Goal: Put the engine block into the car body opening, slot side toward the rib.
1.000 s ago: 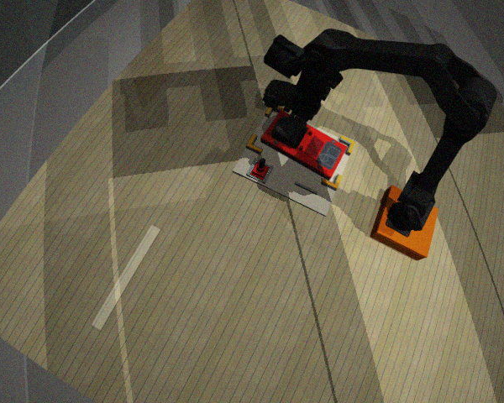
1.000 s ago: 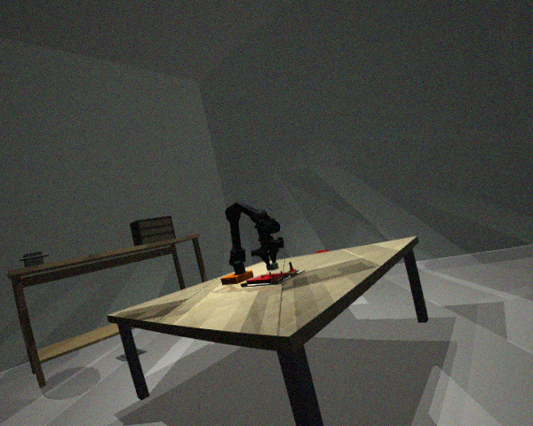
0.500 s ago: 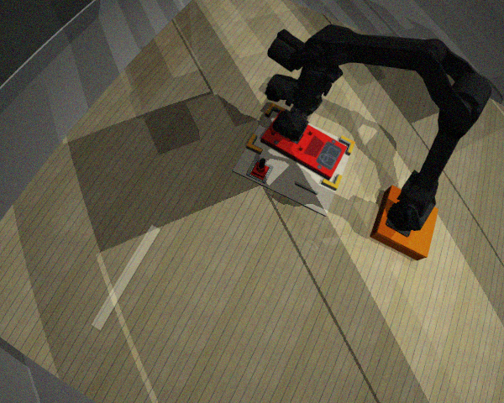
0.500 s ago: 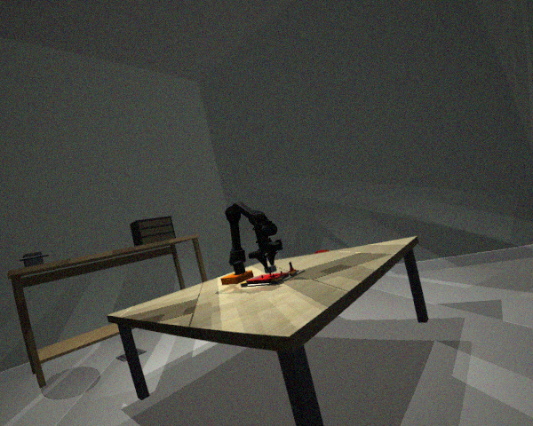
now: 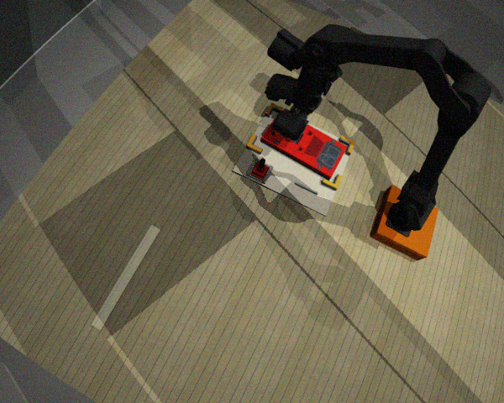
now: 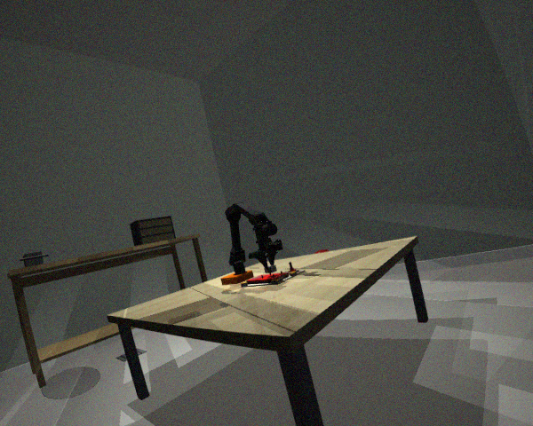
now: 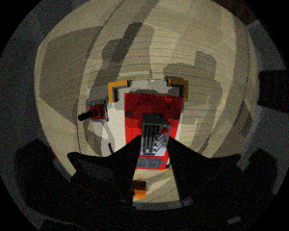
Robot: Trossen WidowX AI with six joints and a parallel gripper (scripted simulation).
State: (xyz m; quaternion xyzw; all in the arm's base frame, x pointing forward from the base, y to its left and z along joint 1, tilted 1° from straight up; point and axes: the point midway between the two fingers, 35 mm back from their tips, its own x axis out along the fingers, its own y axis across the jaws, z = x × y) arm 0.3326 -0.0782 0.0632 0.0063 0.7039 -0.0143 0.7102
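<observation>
Right now the grey engine block is 1 cm below my gripper tip. The rest, counted from my gripper tip: grey plate: 3 cm behind, 3 cm to the left, 5 cm below.
</observation>
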